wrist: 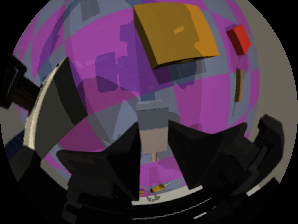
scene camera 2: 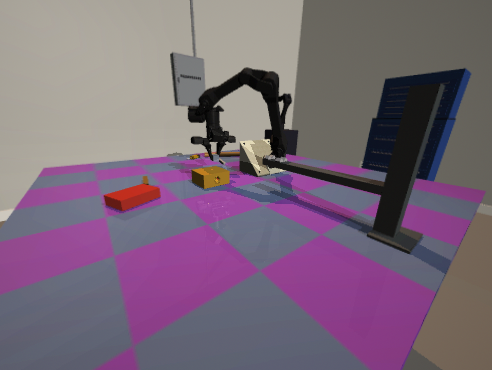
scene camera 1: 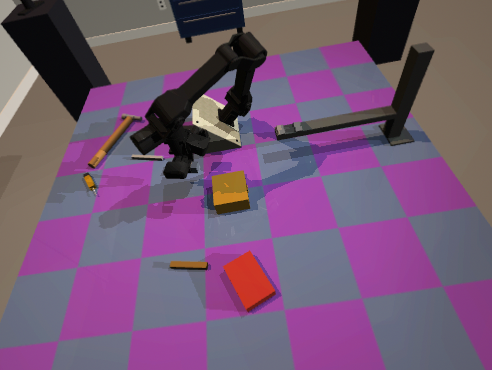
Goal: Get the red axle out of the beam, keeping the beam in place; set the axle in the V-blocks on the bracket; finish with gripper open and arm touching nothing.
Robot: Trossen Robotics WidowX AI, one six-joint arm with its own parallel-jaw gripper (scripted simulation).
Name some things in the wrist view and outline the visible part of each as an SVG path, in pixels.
My gripper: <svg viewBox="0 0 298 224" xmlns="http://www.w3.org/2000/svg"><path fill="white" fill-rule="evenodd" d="M283 124L278 123L279 120L274 120L274 117L267 116L267 113L259 119L259 132L254 143L243 137L247 123L239 123L233 128L210 135L168 120L168 143L188 189L197 186L204 189L176 200L148 205L132 205L132 201L140 201L138 193L141 176L141 140L137 121L102 152L73 152L68 149L56 152L57 159L72 175L67 184L69 190L65 190L40 167L39 153L36 153L35 149L29 149L28 145L24 144L13 159L9 159L9 165L25 196L49 224L249 224L273 196L279 183L273 177L263 185L263 188L258 189L258 192L250 194L250 197L247 196L247 192L266 179L278 163L281 163L285 151Z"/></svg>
A pale grey stub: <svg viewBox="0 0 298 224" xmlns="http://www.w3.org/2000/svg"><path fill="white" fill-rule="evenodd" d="M137 101L138 131L140 131L142 155L150 153L153 163L156 163L156 152L168 151L169 105L166 105L162 100Z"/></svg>
